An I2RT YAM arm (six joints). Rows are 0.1 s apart.
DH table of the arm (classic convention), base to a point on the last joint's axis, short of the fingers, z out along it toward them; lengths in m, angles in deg. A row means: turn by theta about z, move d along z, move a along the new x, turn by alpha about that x. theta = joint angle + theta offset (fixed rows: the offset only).
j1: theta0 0, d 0.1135, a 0.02, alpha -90
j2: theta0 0, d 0, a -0.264, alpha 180
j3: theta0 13.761, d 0, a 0.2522, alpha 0
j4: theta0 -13.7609, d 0, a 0.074, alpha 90
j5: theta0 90, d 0, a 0, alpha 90
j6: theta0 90, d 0.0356, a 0, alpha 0
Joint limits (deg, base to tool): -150..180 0..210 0..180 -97..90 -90..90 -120..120
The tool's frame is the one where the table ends.
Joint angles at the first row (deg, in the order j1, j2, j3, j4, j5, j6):
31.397, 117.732, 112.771, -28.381, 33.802, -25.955
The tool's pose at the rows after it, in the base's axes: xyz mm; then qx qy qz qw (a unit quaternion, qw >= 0):
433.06 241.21 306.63 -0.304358 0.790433 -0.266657 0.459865
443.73 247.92 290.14 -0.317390 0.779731 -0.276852 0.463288
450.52 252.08 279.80 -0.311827 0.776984 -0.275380 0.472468
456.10 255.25 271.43 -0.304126 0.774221 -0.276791 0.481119
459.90 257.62 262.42 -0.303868 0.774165 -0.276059 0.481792
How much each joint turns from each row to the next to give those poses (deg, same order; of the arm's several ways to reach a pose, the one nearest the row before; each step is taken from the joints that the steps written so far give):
0.131, 3.606, -0.001, 4.503, 2.054, -4.787
0.022, 2.711, 0.001, 4.108, 0.109, -2.798
0.001, 1.748, -0.001, 3.017, 0.023, 0.023
0.000, 1.466, 0.001, 2.754, 0.437, 0.021
0.000, 1.247, -0.020, 1.332, -0.066, 0.044

